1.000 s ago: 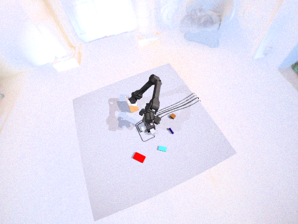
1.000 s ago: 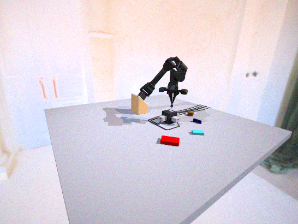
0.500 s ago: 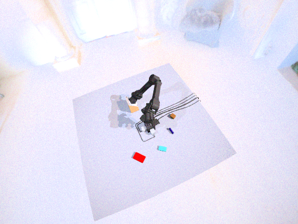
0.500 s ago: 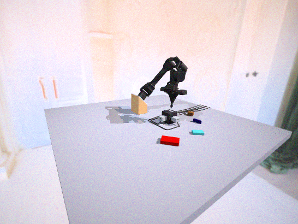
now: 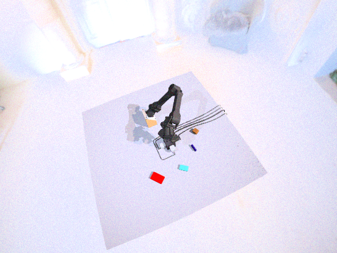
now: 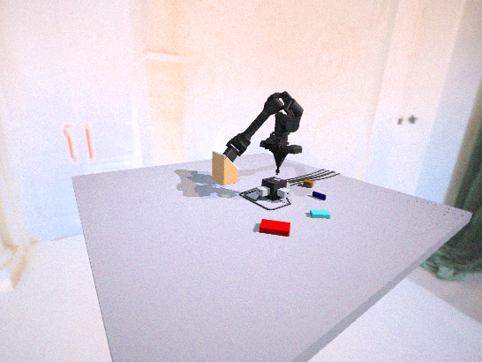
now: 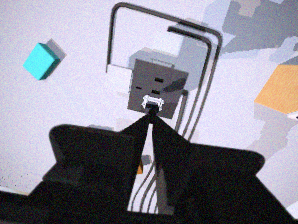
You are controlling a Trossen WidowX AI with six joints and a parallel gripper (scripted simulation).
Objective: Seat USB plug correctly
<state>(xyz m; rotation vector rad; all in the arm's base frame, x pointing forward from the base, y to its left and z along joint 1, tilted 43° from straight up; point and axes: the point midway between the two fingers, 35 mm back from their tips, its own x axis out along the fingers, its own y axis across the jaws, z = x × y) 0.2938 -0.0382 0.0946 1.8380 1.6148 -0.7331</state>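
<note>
My gripper tip is now 2 cm above the USB plug. From my gripper tip the other things lie so: dark blue block 13 cm to the left, 13 cm ahead, 12 cm below; cyan block 23 cm ahead, 13 cm below, 3 cm to the right; red block 24 cm to the right, 19 cm ahead, 13 cm below.
</note>
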